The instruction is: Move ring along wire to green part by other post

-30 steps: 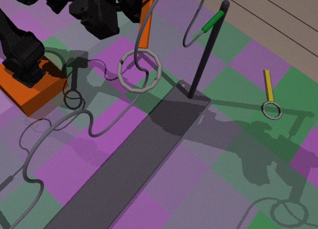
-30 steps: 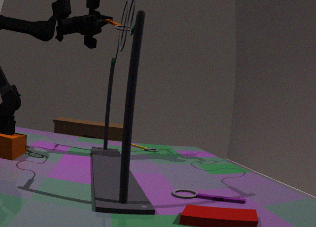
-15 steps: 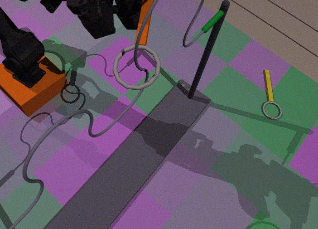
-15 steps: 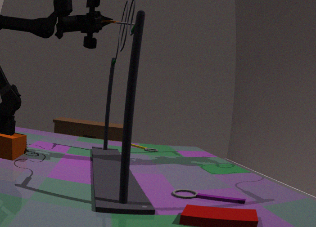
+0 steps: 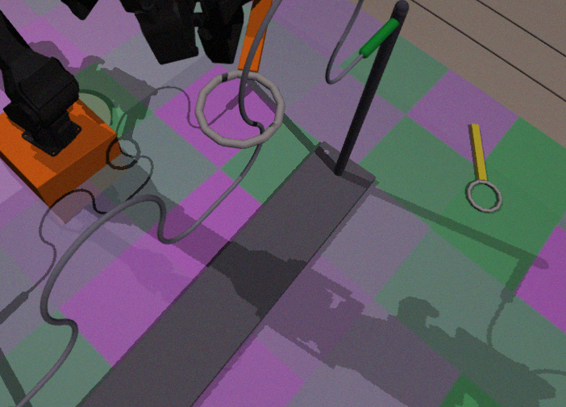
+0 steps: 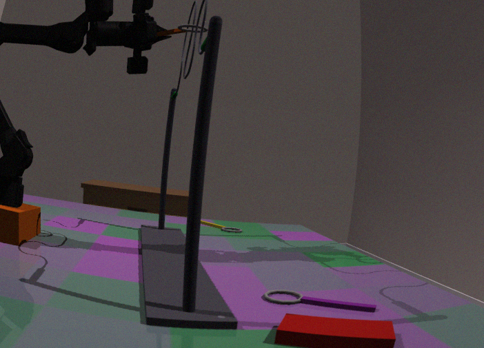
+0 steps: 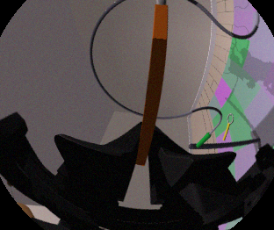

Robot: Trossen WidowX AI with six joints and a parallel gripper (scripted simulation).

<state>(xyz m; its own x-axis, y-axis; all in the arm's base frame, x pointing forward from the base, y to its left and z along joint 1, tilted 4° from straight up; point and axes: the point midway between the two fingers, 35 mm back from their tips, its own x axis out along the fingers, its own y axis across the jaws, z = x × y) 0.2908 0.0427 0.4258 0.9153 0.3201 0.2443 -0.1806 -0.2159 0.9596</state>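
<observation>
Right now my gripper tip is 90 mm to the left of the orange-handled ring and 10 mm above it. The rest, counted from my gripper tip: red block 120 mm ahead, 550 mm to the right, 470 mm below; purple-handled ring 170 mm ahead, 410 mm to the right, 480 mm below; yellow-handled ring 280 mm ahead, 290 mm to the left, 480 mm below.
</observation>
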